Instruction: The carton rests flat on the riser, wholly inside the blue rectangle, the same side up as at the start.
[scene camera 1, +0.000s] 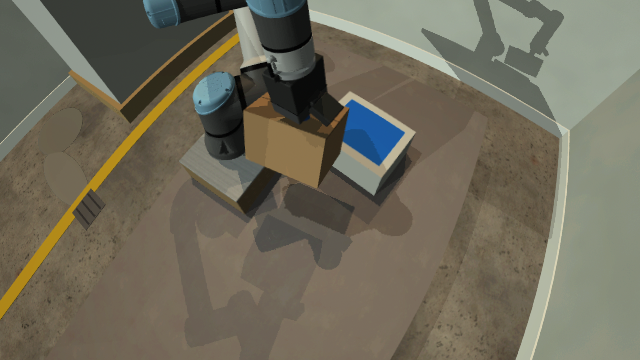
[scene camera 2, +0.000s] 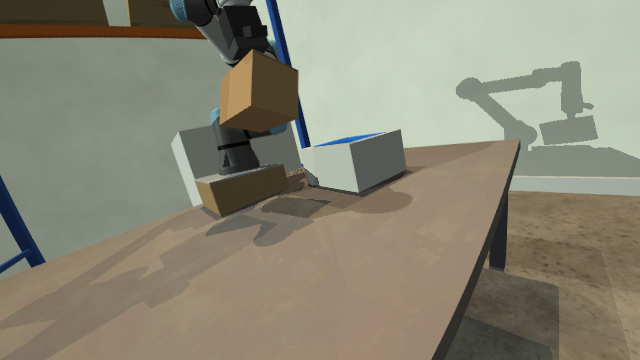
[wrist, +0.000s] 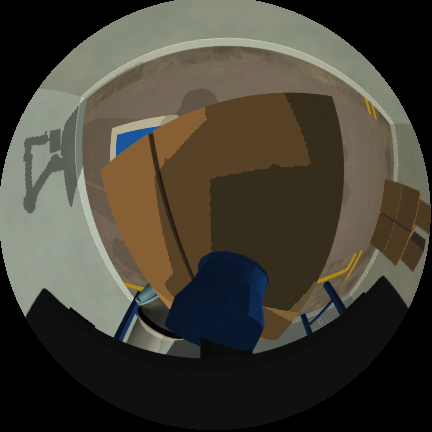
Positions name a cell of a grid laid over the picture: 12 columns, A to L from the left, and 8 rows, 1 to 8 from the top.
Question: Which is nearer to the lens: the brown carton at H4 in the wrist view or the riser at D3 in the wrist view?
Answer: The brown carton.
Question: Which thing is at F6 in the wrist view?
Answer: My suction cup.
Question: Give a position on a brown carton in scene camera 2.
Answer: E3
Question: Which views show the brown carton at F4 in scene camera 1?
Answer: Scene camera 1, scene camera 2 and the wrist view: all of them.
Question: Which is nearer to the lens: the brown carton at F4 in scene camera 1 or the riser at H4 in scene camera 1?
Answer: The brown carton.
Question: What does my suction cup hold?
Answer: A brown carton.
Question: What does the riser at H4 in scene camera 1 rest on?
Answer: The table.
